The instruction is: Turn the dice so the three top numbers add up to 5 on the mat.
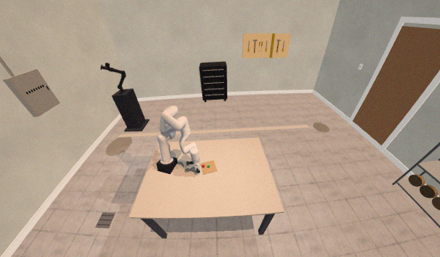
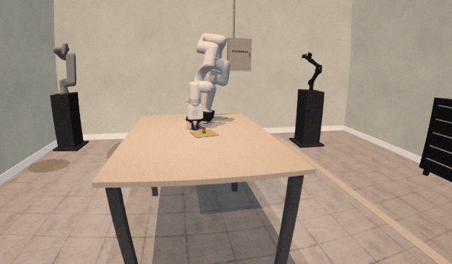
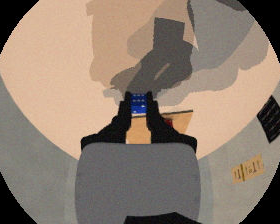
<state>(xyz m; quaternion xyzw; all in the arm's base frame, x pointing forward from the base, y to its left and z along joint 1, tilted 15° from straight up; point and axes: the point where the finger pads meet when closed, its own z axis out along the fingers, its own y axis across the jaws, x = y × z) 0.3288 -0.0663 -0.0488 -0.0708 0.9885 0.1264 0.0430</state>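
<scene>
My gripper is now 100 mm short of the green die, 50 mm to the right of it and 10 mm above it. From my hand the other things lie so: red die 40 mm ahead, 50 mm to the left, 10 mm below; blue die 10 mm below; brown mat 100 mm ahead, 50 mm to the left, 20 mm below.
</scene>
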